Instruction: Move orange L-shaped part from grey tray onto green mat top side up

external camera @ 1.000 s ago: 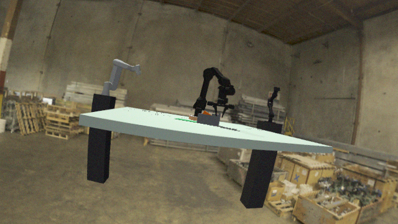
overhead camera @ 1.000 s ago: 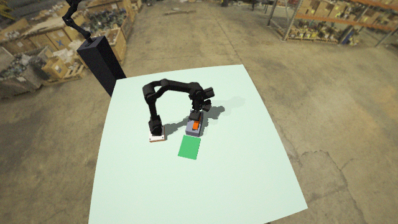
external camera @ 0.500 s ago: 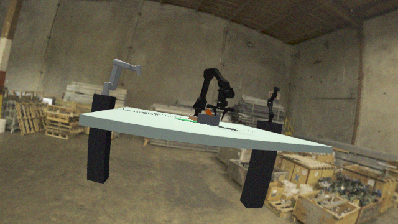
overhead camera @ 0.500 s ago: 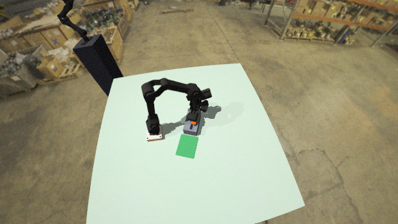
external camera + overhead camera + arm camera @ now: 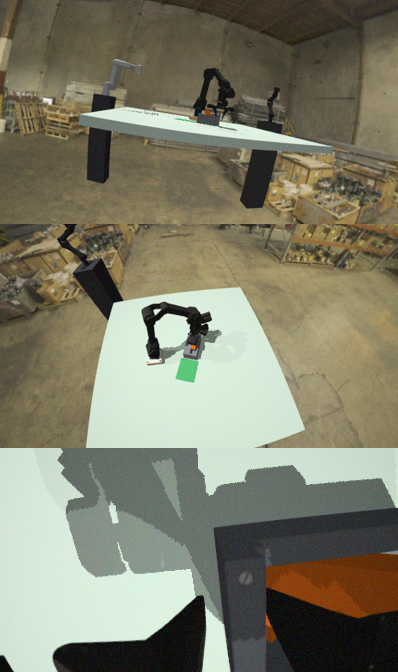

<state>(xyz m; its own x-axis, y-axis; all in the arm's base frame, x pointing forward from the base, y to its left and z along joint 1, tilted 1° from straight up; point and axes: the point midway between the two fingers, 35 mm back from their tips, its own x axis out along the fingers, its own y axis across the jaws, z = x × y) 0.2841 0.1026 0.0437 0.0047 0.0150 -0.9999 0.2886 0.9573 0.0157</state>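
The orange L-shaped part is 4 cm to the right of my gripper tip and 2 cm behind it. From my gripper tip the other things lie so: green mat 21 cm to the right, 7 cm behind, 5 cm below.
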